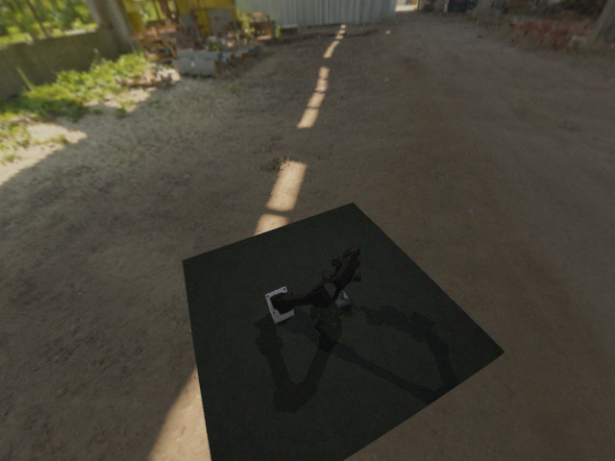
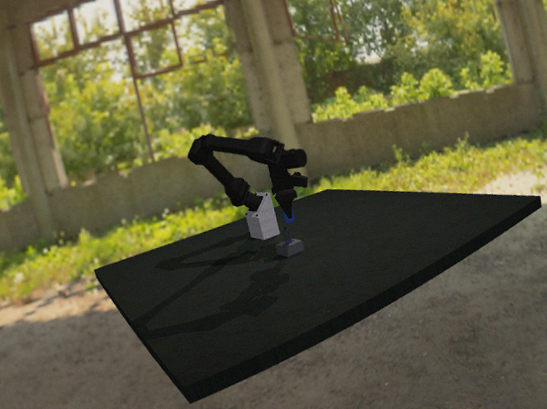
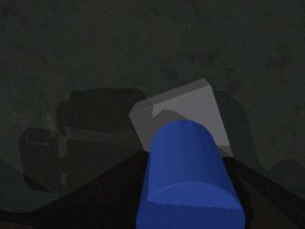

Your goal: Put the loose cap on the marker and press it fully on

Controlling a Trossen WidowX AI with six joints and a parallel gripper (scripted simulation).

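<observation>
The grey holder block is 10 cm below my gripper tip, 2 cm to the right of it and 1 cm behind it. Round my gripper tip: blue cap (1 cm above).
</observation>
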